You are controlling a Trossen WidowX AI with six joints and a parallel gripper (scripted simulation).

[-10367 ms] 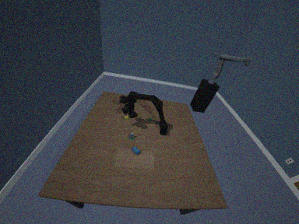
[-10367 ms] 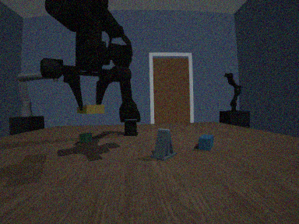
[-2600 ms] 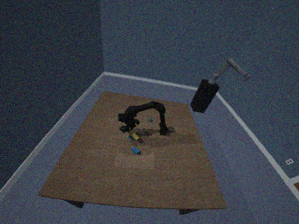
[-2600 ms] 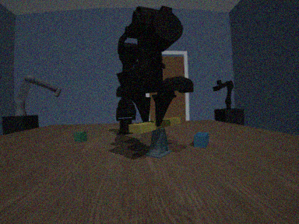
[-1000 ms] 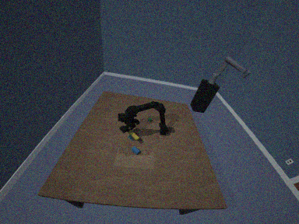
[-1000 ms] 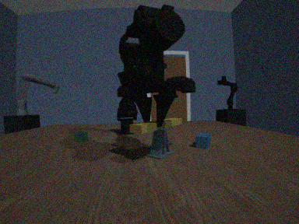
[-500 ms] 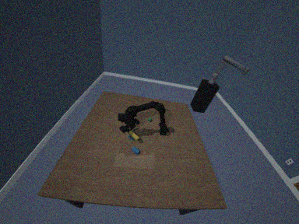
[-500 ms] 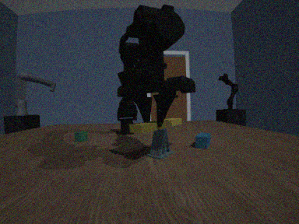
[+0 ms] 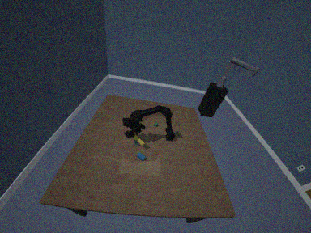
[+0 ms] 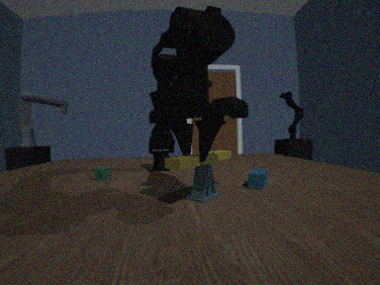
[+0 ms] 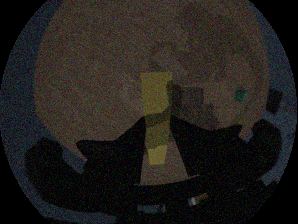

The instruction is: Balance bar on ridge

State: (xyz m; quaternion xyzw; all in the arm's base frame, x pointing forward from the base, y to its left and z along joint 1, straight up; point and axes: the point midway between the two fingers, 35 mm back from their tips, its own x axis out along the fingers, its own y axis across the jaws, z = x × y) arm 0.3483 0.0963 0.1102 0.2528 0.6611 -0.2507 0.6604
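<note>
Right now my gripper tip is 2 cm past the yellow bar and 2 cm to the right of it. The rest, counted from my gripper tip: blue cube: 8 cm behind, 16 cm to the left, 6 cm below; then dark green block: 20 cm behind, 26 cm to the right, 6 cm below.
</note>
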